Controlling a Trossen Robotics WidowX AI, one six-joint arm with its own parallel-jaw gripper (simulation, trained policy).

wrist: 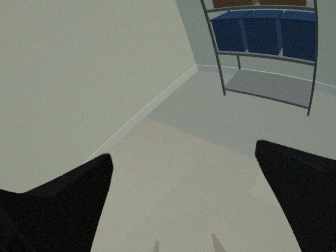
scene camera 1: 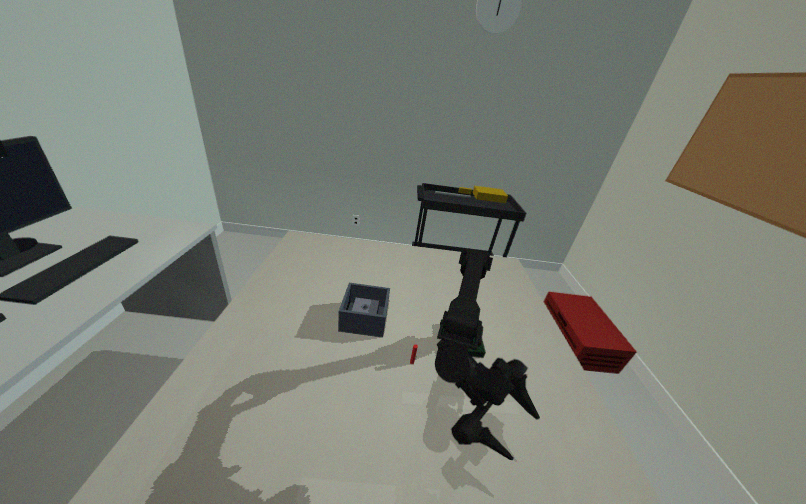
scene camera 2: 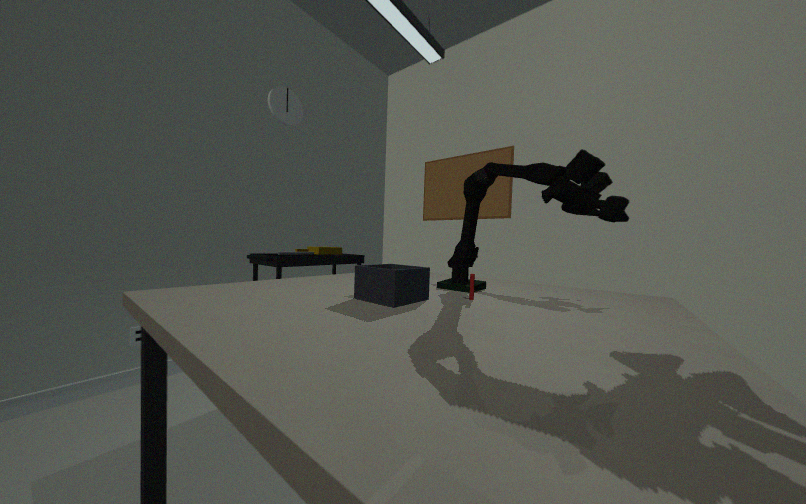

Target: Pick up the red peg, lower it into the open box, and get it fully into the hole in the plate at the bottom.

Scene:
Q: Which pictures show my gripper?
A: The wrist view, scene camera 1 and scene camera 2: all of them.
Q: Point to a dark box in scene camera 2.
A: At 393,285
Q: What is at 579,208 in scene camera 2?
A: My gripper.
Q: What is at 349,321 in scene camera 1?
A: A dark box.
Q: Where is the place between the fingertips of my gripper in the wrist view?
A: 185,155

